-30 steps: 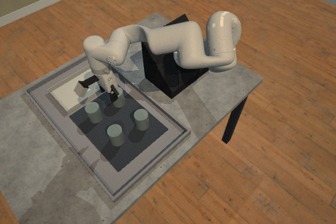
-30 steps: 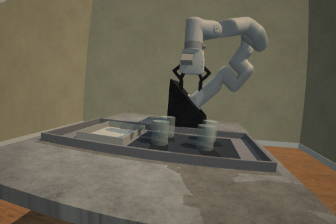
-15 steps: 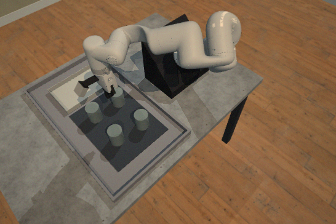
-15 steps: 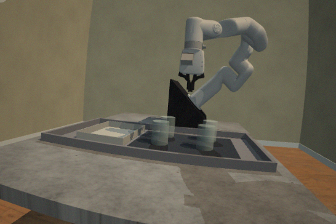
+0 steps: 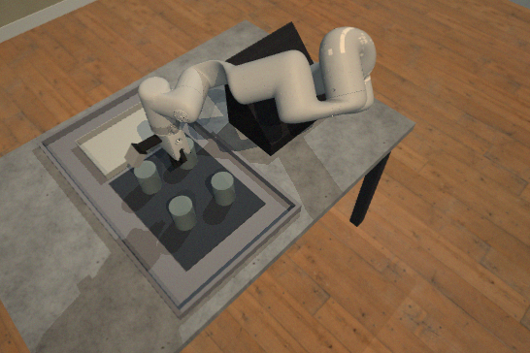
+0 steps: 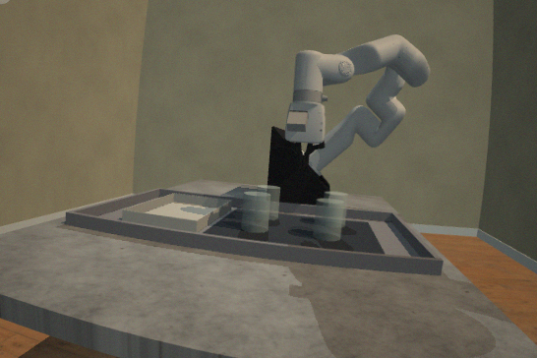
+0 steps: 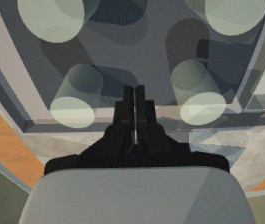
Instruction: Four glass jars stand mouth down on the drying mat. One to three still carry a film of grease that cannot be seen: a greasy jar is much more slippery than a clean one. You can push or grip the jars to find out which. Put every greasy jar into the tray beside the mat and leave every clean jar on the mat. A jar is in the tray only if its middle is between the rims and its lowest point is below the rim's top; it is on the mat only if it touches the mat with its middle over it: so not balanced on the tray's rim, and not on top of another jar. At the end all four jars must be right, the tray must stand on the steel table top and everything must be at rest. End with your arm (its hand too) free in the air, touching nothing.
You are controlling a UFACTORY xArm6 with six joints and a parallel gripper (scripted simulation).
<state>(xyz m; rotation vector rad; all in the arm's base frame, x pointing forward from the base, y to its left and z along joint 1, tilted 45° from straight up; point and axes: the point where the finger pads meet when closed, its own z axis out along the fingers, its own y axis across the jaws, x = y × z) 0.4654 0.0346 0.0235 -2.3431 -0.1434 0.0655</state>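
My hand is 170 mm above the dark mat. Also, from my hand: cream tray: 320 mm to the right, 170 mm below, 30 mm ahead.
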